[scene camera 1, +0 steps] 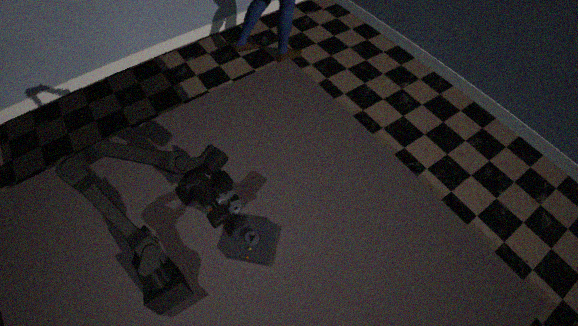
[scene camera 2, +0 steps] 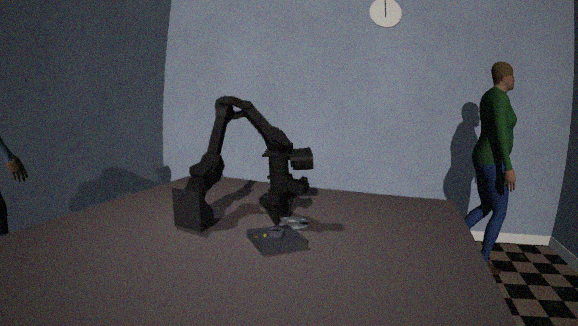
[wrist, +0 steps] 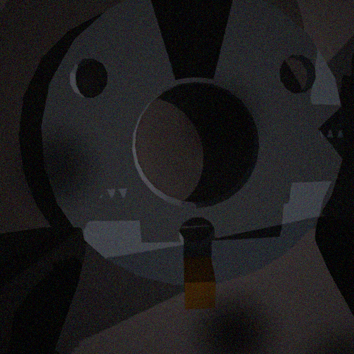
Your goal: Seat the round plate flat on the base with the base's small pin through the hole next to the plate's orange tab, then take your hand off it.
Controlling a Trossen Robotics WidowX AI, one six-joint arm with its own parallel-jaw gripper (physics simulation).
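Pixels of known places: gripper, fingertip midpoint: [scene camera 1: 215, 210] [scene camera 2: 282, 221]; arm's base, link origin: [scene camera 1: 160, 285] [scene camera 2: 191, 198].
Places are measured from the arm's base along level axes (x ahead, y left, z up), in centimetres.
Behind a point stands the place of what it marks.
Note:
The round grey plate [scene camera 1: 232, 204] @(z -7.6, x 26.7, y 16.9 cm) [scene camera 2: 301, 220] @(z -7.8, x 26.4, y 20.9 cm) [wrist: 87, 150] lies beside the base, off it. The wrist view shows its big centre hole, a wedge-shaped dark area, side holes and a small hole next to the orange tab [wrist: 200, 295]. The dark base [scene camera 1: 266, 249] @(z -6.2, x 29.1, y -1.9 cm) [scene camera 2: 287, 246] @(z -7.1, x 32.1, y -0.8 cm) sits on the table with a raised round hub [scene camera 1: 251, 237] @(z -4.8, x 26.8, y 2.9 cm) [scene camera 2: 274, 232] @(z -4.8, x 27.4, y 1.1 cm), a small yellow spot [scene camera 1: 250, 248] @(z -5.6, x 25.2, y 0.4 cm) [scene camera 2: 265, 235] @(z -5.8, x 25.2, y 0.3 cm) and an orange spot [scene camera 1: 247, 257] @(z -6.1, x 23.3, y -1.4 cm) [scene camera 2: 256, 236] @(z -6.3, x 23.0, y -0.6 cm). My gripper [wrist: 202, 234] is open over the plate's tab side, with the tab between its spread fingers, unheld.
The arm's block-shaped mount [scene camera 1: 162, 295] @(z 2.8, x 0.1, y -3.5 cm) [scene camera 2: 187, 210] @(z -2.6, x 1.2, y -3.5 cm) stands on the brown table [scene camera 1: 350, 225] @(z -8.6, x 55.4, y -6.8 cm) [scene camera 2: 150, 280] @(z -8.6, x 14.9, y -31.9 cm), to the left of the base. A person in green [scene camera 2: 496, 125] stands beyond the table. Another person's hand [scene camera 2: 18, 169] shows at the left edge. The scene is dim, with shadows around the arm.

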